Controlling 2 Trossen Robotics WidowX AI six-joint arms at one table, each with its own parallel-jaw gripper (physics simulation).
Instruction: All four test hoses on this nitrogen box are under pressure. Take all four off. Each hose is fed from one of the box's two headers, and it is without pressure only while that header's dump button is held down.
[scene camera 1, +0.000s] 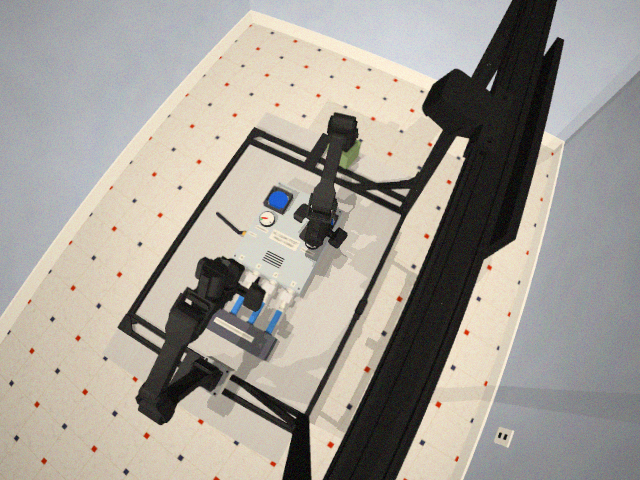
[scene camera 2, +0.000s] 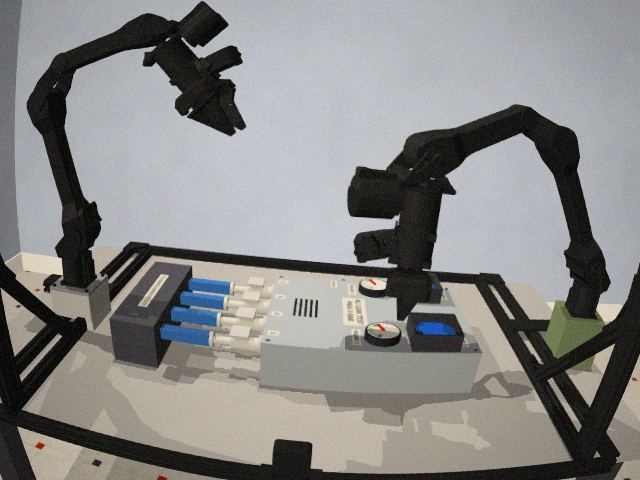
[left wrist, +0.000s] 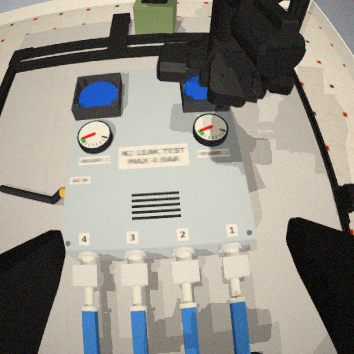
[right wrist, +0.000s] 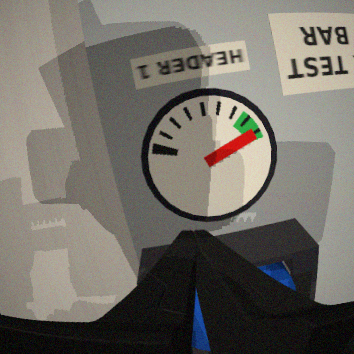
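Seen in the pictures: left gripper, between the fingertips: (scene camera 1: 245, 270) (scene camera 2: 239, 131) (left wrist: 176, 238); right gripper, between the fingertips: (scene camera 2: 400, 320) (left wrist: 218, 105) (right wrist: 192, 241); left arm's base, origin of its link: (scene camera 1: 210, 376) (scene camera 2: 78, 280); right arm's base, origin of its link: (scene camera 2: 580, 311).
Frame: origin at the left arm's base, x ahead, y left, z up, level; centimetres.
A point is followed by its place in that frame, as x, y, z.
Note:
The pale nitrogen box (scene camera 1: 272, 242) @(50.5, 5.2, 0.1) (scene camera 2: 320, 330) @(47.8, -6.4, 0.1) (left wrist: 155, 175) @(49.9, 1.5, 0.1) has four blue hoses, 1 (scene camera 2: 186, 334) @(26.6, -10.1, -1.8) (left wrist: 239, 325) @(26.9, -8.9, -1.5), 2 (scene camera 2: 195, 316) @(26.5, -3.1, -1.9) (left wrist: 190, 325) @(27.7, -2.2, -1.5), 3 (scene camera 2: 203, 299) @(26.4, 3.9, -1.7) (left wrist: 139, 325) @(28.0, 4.7, -1.5) and 4 (scene camera 2: 210, 286) @(26.2, 10.9, -2.0) (left wrist: 90, 325) @(27.9, 11.6, -1.5), all on their ports. My left gripper (scene camera 2: 237, 129) @(32.4, -0.1, 29.3) (left wrist: 176, 238) @(32.4, -0.1, 29.3) is open and empty, high above the hoses. My right gripper (scene camera 2: 404, 316) @(59.7, -9.0, 4.2) (right wrist: 192, 241) @(59.7, -9.0, 4.2) is shut on nothing, tips over the housing edge of the header 1 button (scene camera 2: 434, 328) @(66.2, -6.4, 1.7) (left wrist: 196, 88) @(66.1, -6.2, 1.7) (right wrist: 280, 274) @(64.2, -4.9, 1.7). The header 1 gauge (left wrist: 210, 129) @(57.0, -7.6, 1.5) (right wrist: 225, 175) @(58.4, -7.1, 1.5) and header 2 gauge (left wrist: 95, 136) @(56.7, 11.0, 1.5) have needles at green.
The header 2 button (scene camera 1: 278, 199) @(65.9, 11.5, 1.7) (left wrist: 99, 94) @(65.8, 11.1, 1.7) stands uncovered in scene camera 1. A dark block (scene camera 1: 242, 335) @(16.9, -2.5, 0.1) (scene camera 2: 139, 310) @(17.3, -7.9, 0.1) holds the hoses' other ends. A black inlet pipe (scene camera 1: 228, 223) @(50.8, 26.3, -6.7) (left wrist: 30, 194) @(50.5, 25.3, -6.5) juts from the box's side. A black frame (scene camera 1: 191, 222) @(44.0, 39.4, -6.0) (scene camera 2: 248, 260) @(29.5, 39.1, -6.5) surrounds the work area.

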